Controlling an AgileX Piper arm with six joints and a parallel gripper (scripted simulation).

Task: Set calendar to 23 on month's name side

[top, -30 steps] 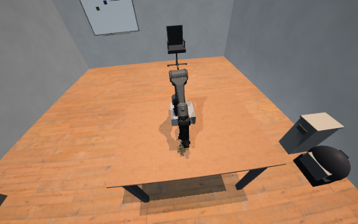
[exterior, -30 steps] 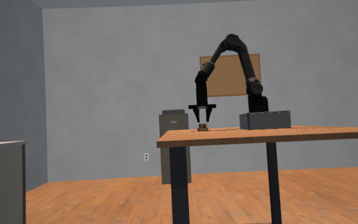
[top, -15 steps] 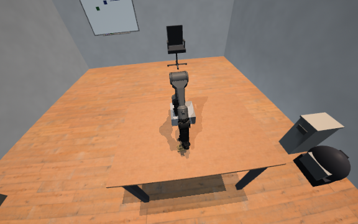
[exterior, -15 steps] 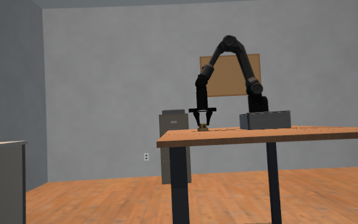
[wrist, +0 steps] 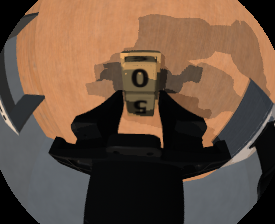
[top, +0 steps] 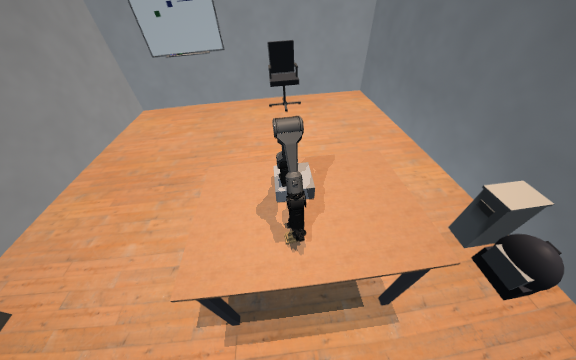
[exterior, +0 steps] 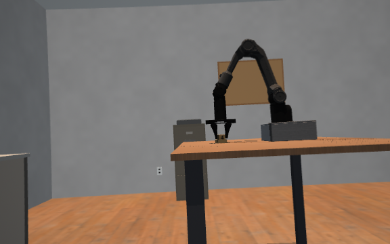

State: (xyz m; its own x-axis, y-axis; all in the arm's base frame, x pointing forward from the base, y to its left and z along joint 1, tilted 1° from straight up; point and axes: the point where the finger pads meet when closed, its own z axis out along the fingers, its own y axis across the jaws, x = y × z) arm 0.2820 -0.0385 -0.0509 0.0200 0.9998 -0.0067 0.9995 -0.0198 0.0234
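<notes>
Now: hand 20 mm to the left of the tan calendar tray and 20 mm above it. From my hand the other things lie so: tan calendar cube (30 mm to the right).
</notes>
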